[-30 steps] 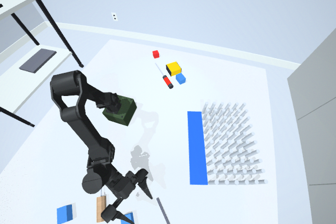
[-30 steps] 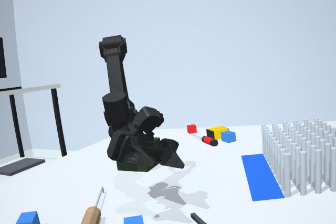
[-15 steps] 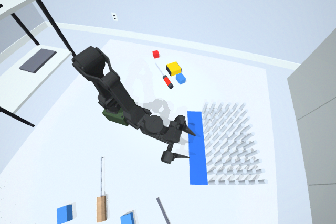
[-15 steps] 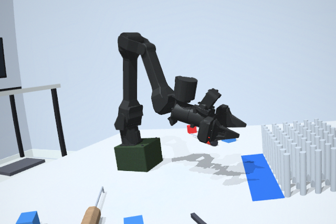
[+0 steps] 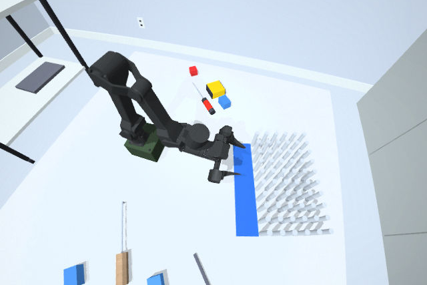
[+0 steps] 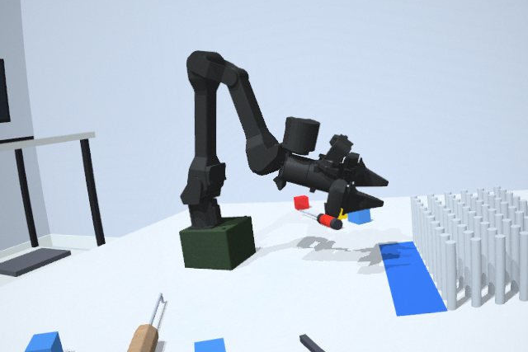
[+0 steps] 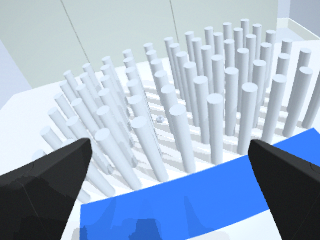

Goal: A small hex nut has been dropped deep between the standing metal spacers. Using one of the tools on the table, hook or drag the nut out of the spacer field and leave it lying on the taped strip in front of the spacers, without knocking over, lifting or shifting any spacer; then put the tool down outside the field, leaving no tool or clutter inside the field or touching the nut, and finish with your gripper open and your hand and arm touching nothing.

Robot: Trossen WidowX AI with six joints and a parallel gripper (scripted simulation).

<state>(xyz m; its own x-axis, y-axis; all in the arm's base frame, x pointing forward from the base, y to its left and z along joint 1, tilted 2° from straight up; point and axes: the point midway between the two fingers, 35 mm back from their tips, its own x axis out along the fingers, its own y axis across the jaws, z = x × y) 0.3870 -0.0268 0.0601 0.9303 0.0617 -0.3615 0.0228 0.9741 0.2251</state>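
Now: gripper tip 360 mm past the wooden-handled tool, 310 mm to the left of it and 140 mm above it. Also, from my gripper tip: hex nut 180 mm ahead, 40 mm to the left, 150 mm below; blue taped strip 30 mm ahead, 30 mm to the right, 150 mm below; yellow block 190 mm behind, 440 mm to the left, 130 mm below.
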